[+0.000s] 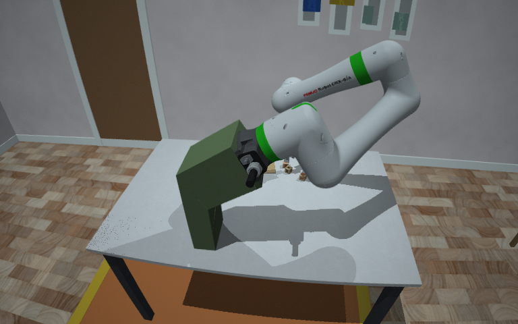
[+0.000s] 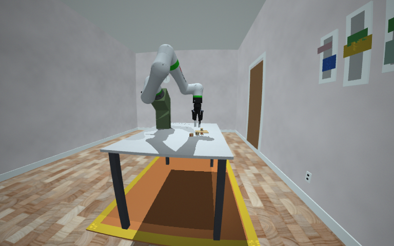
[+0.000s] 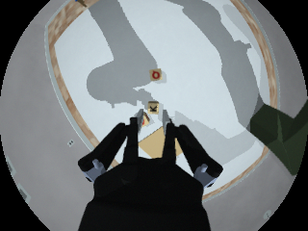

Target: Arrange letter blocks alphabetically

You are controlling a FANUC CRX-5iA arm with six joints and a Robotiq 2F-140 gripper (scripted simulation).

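The tan mat is 150 mm to the left of my hand, 110 mm below it and 40 mm ahead of it.
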